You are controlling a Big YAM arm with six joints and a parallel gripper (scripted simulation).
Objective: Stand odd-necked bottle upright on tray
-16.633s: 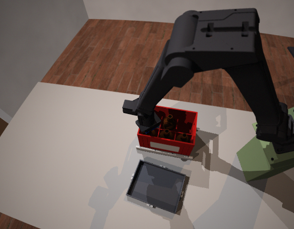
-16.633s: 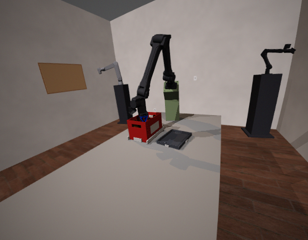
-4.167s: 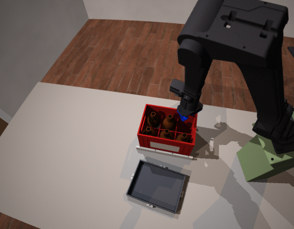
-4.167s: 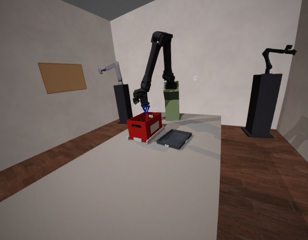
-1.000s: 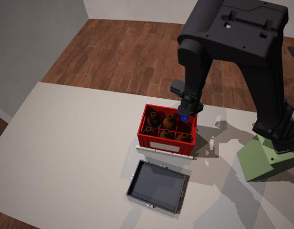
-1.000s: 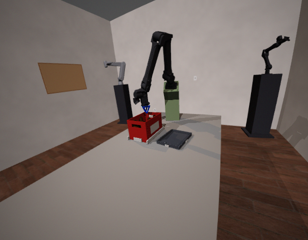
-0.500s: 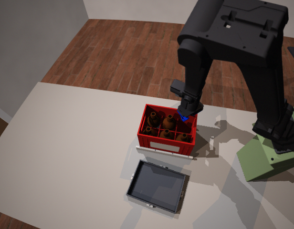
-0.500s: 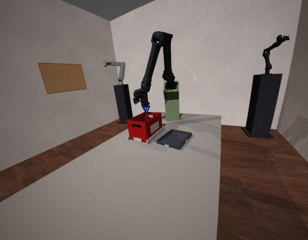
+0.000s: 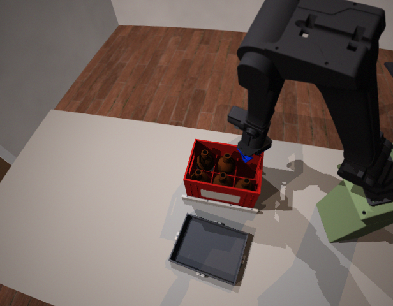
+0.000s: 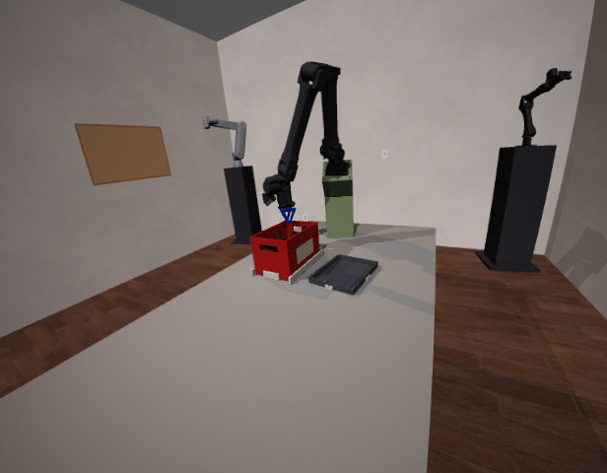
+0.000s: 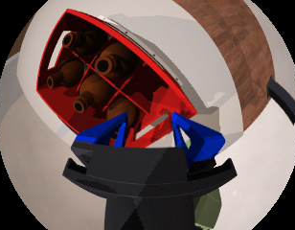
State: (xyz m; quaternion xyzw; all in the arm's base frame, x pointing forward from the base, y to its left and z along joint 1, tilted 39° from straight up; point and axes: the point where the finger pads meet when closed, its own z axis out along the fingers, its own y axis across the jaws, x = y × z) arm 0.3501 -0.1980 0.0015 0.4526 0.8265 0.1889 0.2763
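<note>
Now: hand 100 mm short of the crate, 30 mm to the right of it and 110 mm above it. Also, from my hand: dark grey tray 150 mm ahead, 290 mm to the left, 180 mm below; then brown bottle 190 mm ahead, 50 mm to the left, 100 mm below.
</note>
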